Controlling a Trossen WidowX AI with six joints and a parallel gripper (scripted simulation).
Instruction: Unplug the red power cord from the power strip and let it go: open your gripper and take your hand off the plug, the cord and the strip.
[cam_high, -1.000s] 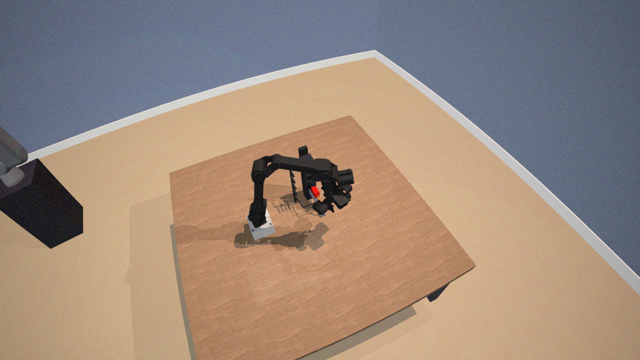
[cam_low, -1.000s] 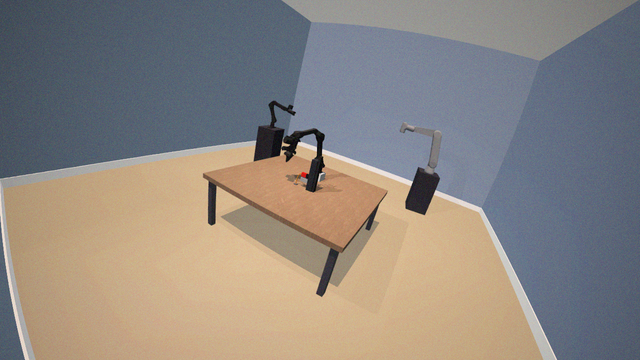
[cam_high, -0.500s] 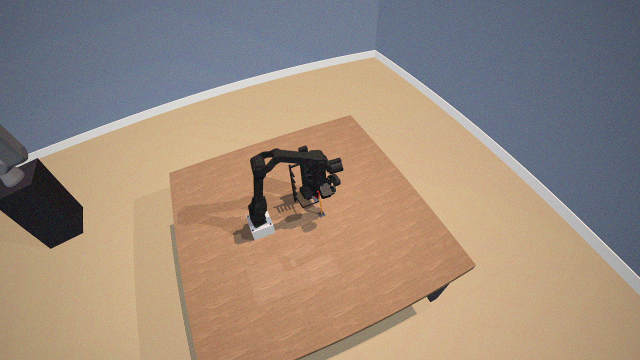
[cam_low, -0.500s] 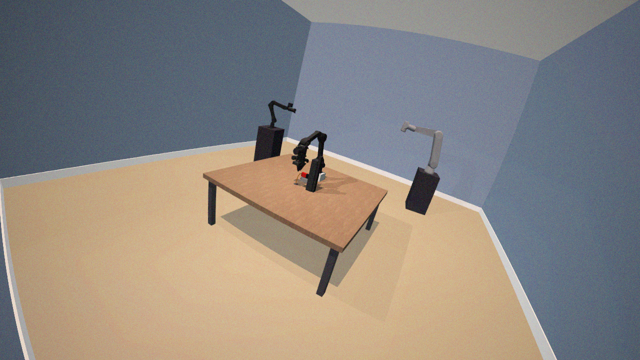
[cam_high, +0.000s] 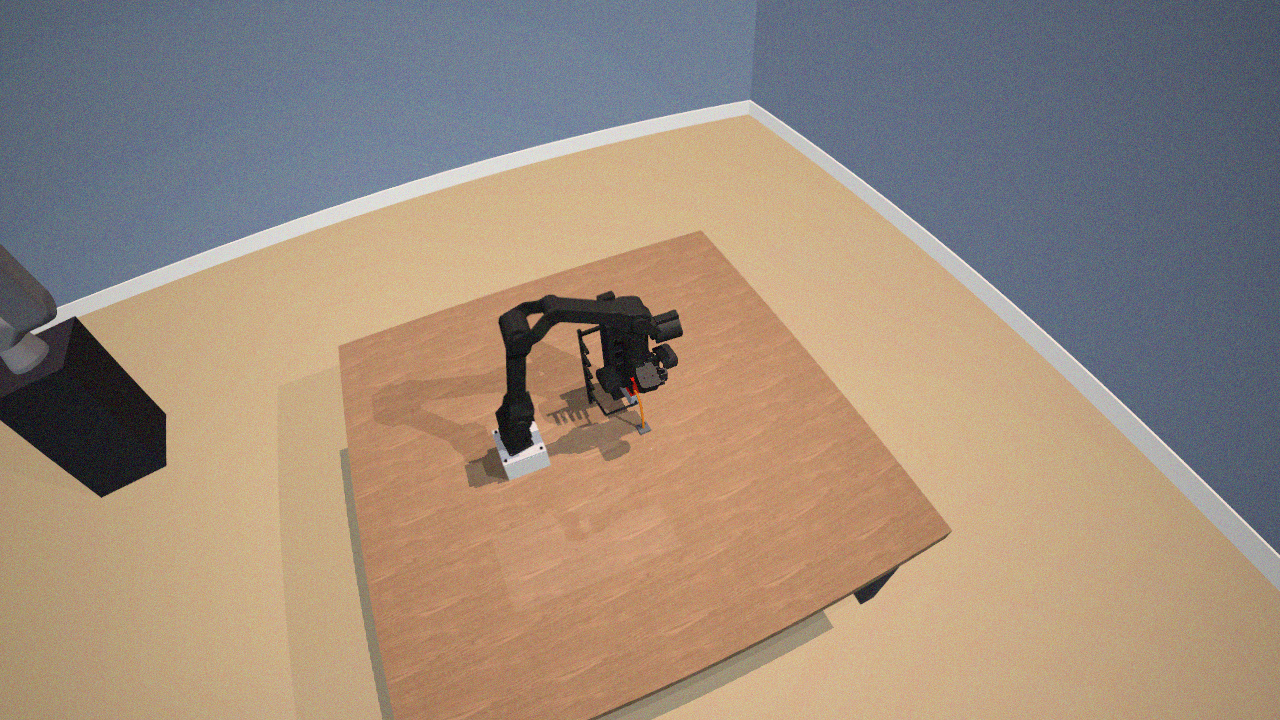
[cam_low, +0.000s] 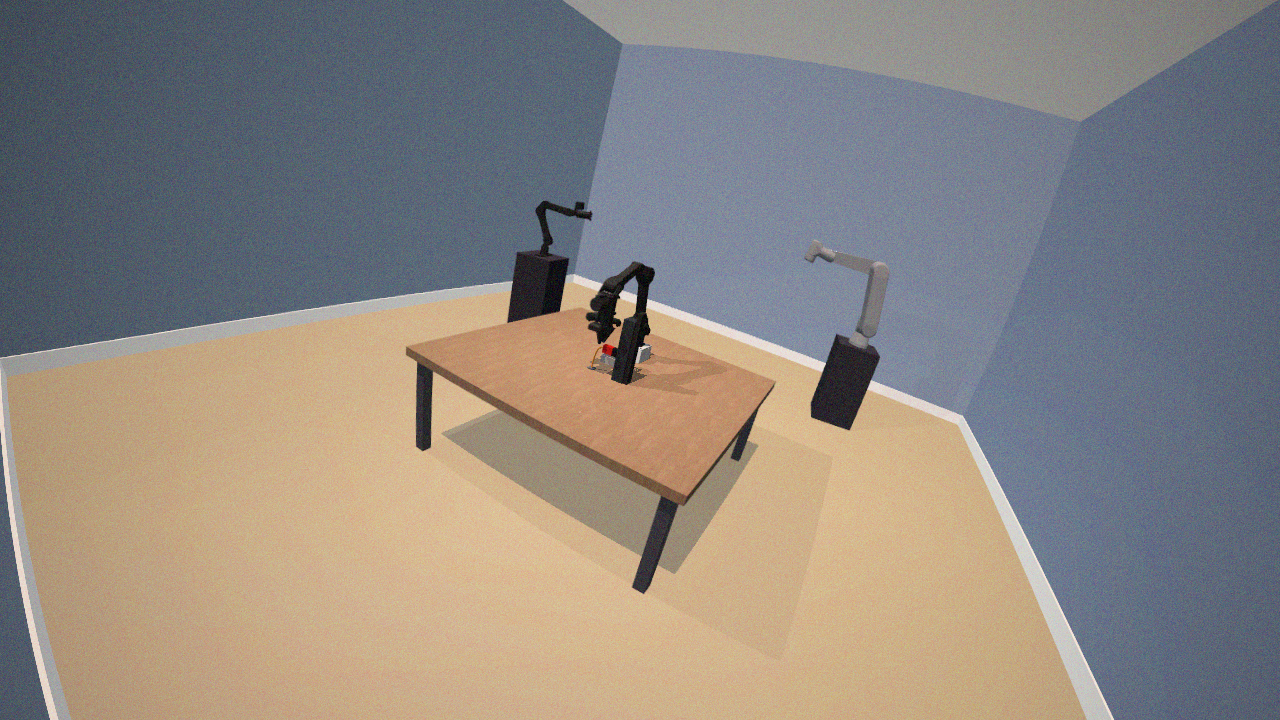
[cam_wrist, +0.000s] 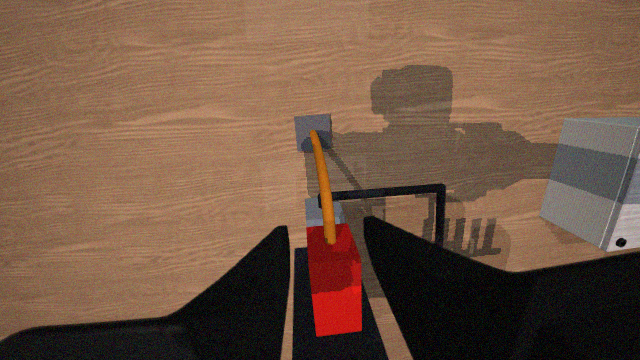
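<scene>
Now: the red plug 60 mm to the left of my gripper tip and 10 mm below it.
</scene>
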